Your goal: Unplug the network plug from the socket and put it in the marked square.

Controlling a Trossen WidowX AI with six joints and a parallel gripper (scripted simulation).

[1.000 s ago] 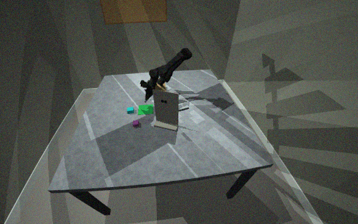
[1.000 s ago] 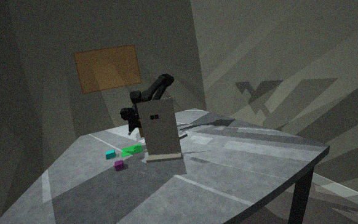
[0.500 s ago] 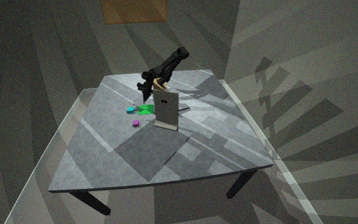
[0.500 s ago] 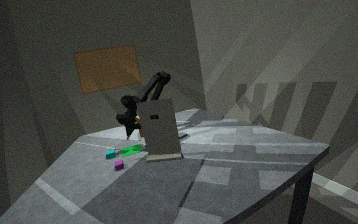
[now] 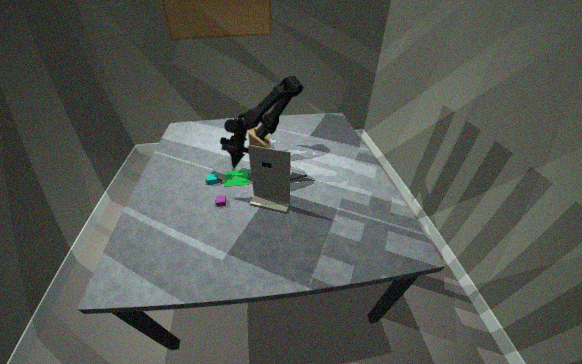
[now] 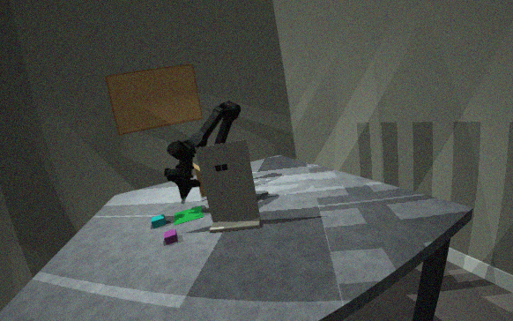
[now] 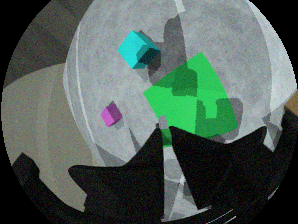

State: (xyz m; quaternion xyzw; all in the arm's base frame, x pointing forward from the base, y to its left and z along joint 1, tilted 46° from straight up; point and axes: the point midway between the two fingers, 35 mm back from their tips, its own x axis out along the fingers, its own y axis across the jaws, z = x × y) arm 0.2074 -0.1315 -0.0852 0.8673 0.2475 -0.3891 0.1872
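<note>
Now: the green marked square 1 cm behind my gripper tip and 8 cm below it. The rest, counted from my gripper tip: cyan cube 1 cm behind, 12 cm to the right, 6 cm below; then magenta cube 15 cm ahead, 8 cm to the right, 6 cm below; then network plug right at my gripper tip.
</note>
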